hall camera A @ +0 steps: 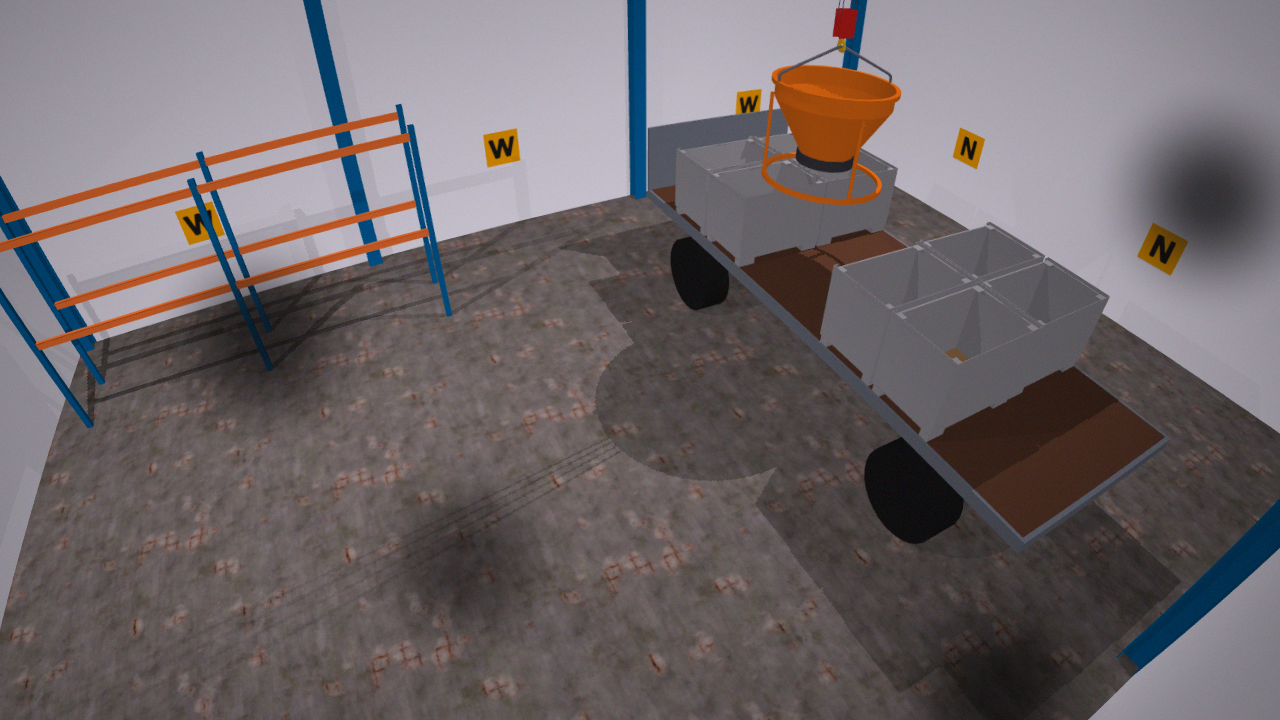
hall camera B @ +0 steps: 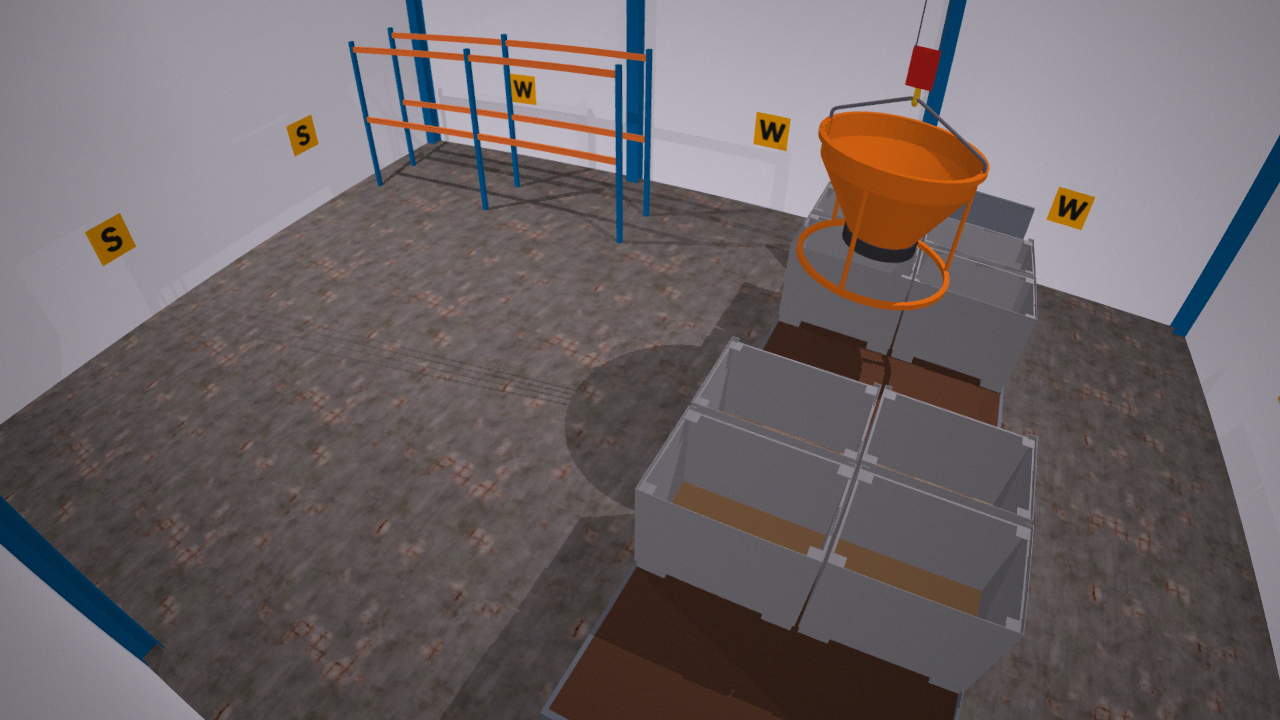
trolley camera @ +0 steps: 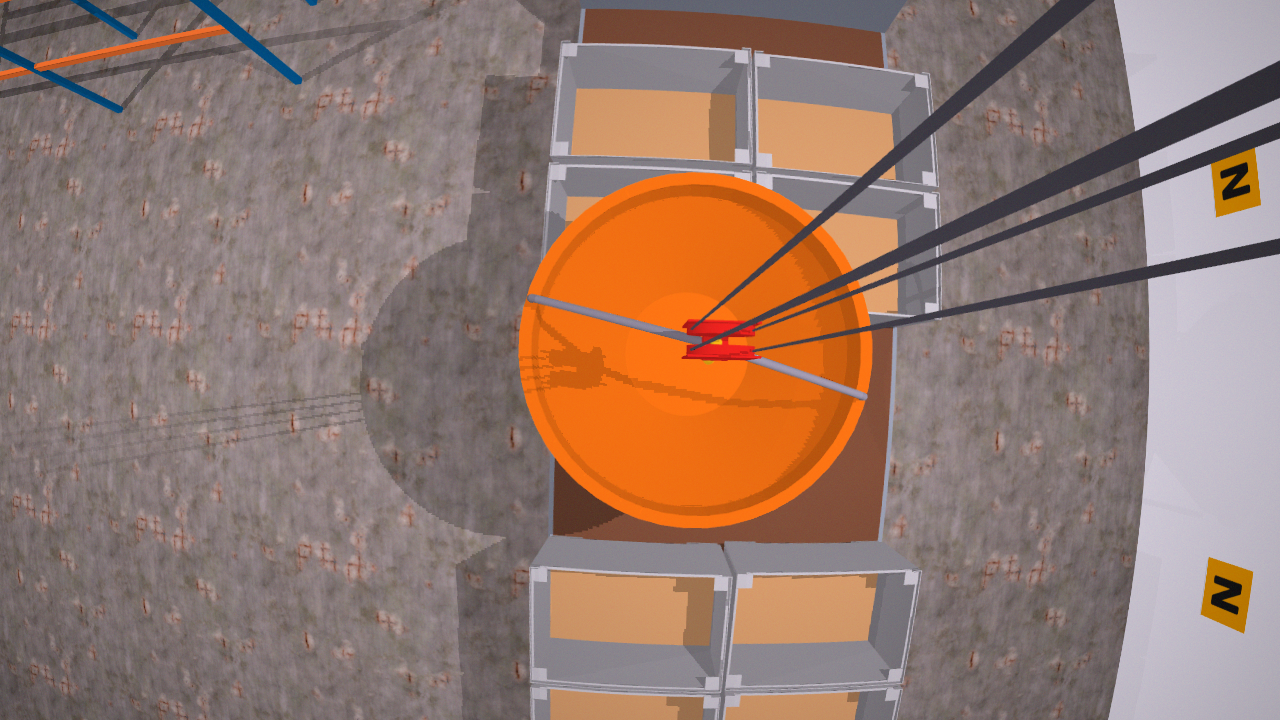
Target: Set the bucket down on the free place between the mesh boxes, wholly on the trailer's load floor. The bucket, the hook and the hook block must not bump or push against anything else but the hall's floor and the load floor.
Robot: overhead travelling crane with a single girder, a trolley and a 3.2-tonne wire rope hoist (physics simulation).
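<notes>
The orange bucket (hall camera A: 827, 111) (hall camera B: 895, 179) (trolley camera: 644, 438) hangs upright by its grey bail from my hook (hall camera A: 841, 44) (hall camera B: 916, 96), under the red hook block (hall camera A: 844, 23) (hall camera B: 922, 68) (trolley camera: 721, 340). The hook is shut on the bail. The bucket's foot ring (hall camera A: 821, 200) (hall camera B: 881, 304) is in the air above the trailer. The load floor (hall camera A: 787, 291) (hall camera B: 966, 389) (trolley camera: 868, 479) shows between the far mesh boxes (hall camera A: 742, 223) (hall camera B: 971, 326) and the near mesh boxes (hall camera A: 930, 380) (hall camera B: 733, 577) (trolley camera: 631, 557). In the trolley view the bucket overlaps the far boxes' inner row and hides its own ring.
A rack with blue posts (hall camera A: 229, 273) (hall camera B: 619, 152) and orange beams stands by the W wall. A grey end board (hall camera A: 680, 147) (hall camera B: 1006, 214) (trolley camera: 751, 16) stands behind the far boxes. Blue columns (hall camera A: 637, 98) (hall camera B: 635, 89) line the walls. The N wall is beside the trailer.
</notes>
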